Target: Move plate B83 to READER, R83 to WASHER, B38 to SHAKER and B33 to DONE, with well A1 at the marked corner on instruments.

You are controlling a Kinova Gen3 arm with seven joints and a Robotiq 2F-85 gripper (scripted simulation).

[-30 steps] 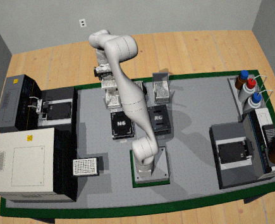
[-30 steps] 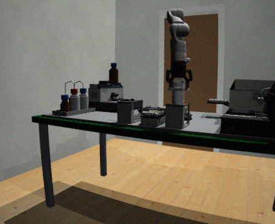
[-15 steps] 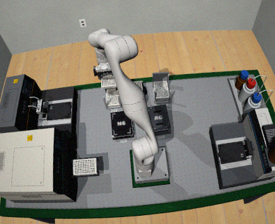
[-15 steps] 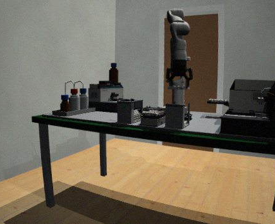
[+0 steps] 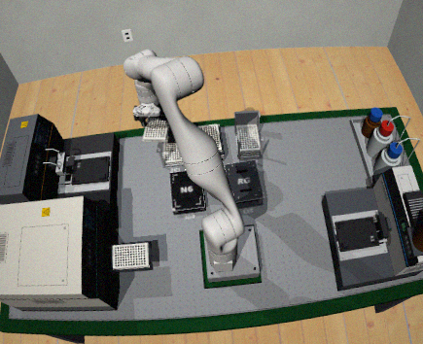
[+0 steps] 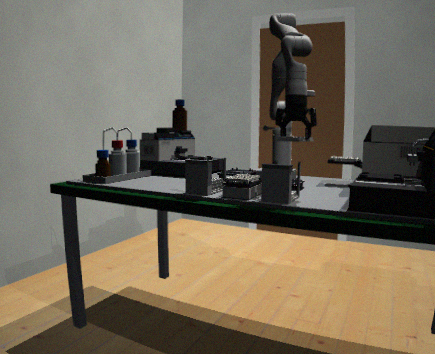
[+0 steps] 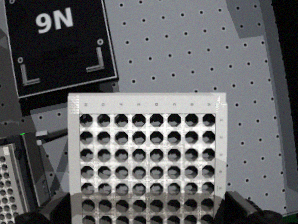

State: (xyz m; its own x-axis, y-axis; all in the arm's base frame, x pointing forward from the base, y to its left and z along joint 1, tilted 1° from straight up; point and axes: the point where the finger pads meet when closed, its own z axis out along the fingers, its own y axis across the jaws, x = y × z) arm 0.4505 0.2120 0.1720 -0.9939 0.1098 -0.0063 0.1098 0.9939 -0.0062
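Now: hand 29 cm to the right of the washer tray, 13 cm above it and 9 cm past it. The rest, counted from my hand: dark reader tray (45 cm behind, 11 cm below, 10 cm to the left); N6 nest (19 cm below, 17 cm behind, 9 cm to the right); regrip nest (30 cm to the right, 16 cm below, 16 cm behind).
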